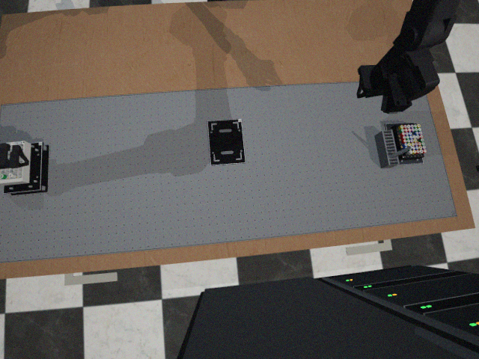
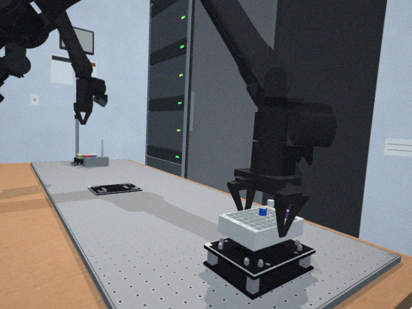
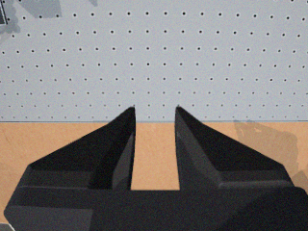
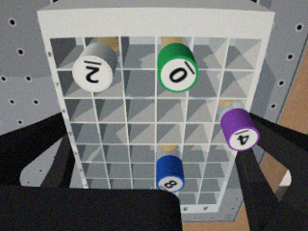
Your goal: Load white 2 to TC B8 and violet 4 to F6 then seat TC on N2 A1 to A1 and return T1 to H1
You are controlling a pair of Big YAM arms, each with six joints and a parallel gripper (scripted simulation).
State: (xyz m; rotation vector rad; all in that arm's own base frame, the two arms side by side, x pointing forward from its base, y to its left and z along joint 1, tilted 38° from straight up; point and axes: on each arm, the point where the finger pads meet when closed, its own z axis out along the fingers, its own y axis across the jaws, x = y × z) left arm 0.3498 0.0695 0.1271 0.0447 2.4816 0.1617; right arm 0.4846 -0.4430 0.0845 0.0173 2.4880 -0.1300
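My right hand is 5 cm above the raised nest N2. Also, from my right hand: grey holder H1: 2 cm ahead, 124 cm to the left, 7 cm below; then tube carrier TC: right at my right hand.
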